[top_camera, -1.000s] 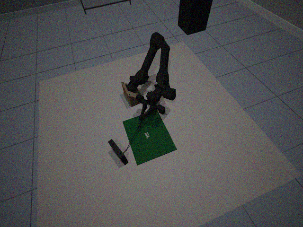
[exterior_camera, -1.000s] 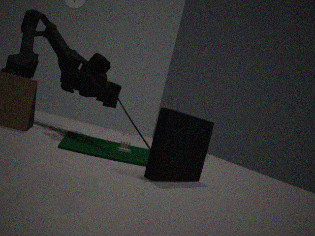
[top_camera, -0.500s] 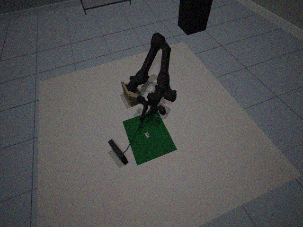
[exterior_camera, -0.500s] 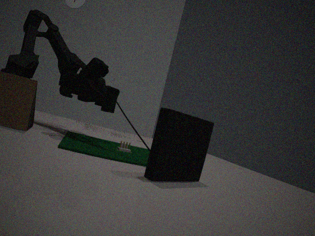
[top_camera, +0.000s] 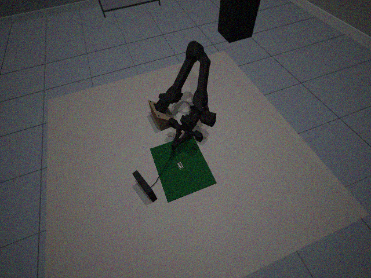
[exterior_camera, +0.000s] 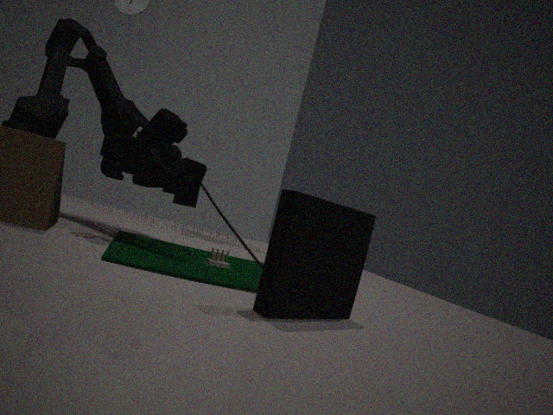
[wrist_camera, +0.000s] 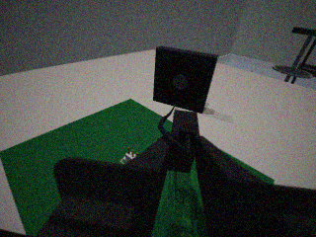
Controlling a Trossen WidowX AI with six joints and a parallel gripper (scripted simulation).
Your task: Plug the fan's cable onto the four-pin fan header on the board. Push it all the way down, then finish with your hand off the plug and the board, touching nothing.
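Right now my gripper tip is 7 cm short of the white four-pin fan header, 1 cm to the left of it and 10 cm above it. The rest, counted from my gripper tip: green board: 7 cm ahead, 12 cm below; then black fan: 13 cm ahead, 19 cm to the right, 4 cm below; then black plug: 1 cm below.
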